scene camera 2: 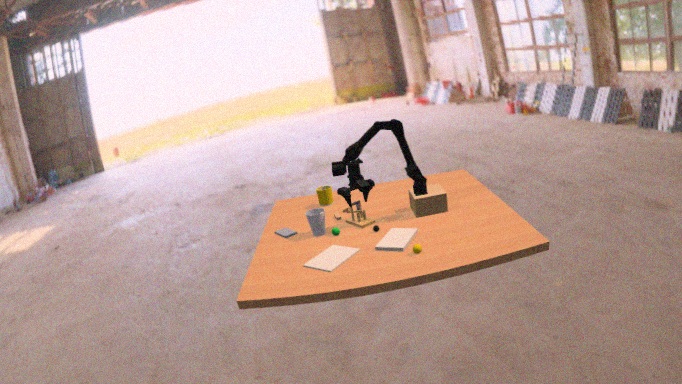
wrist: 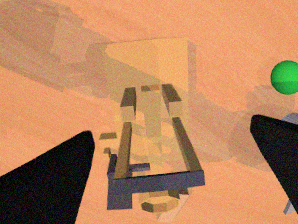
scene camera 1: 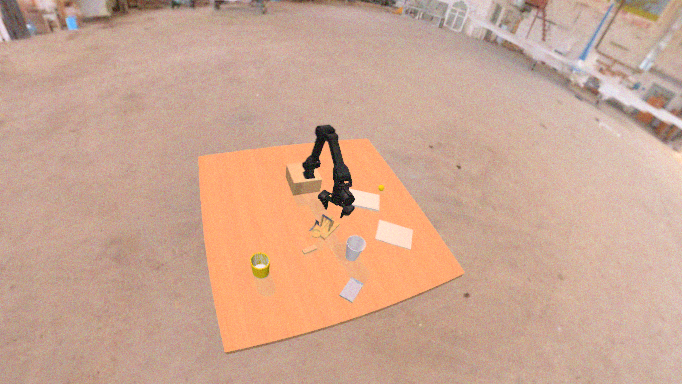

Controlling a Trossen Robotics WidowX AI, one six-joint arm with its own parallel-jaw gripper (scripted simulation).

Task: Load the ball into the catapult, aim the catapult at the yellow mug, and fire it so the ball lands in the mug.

Labels:
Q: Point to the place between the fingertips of my gripper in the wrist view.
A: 174, 131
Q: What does my gripper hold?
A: Nothing.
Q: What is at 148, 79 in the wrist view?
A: A wooden catapult.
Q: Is my gripper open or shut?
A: Open.

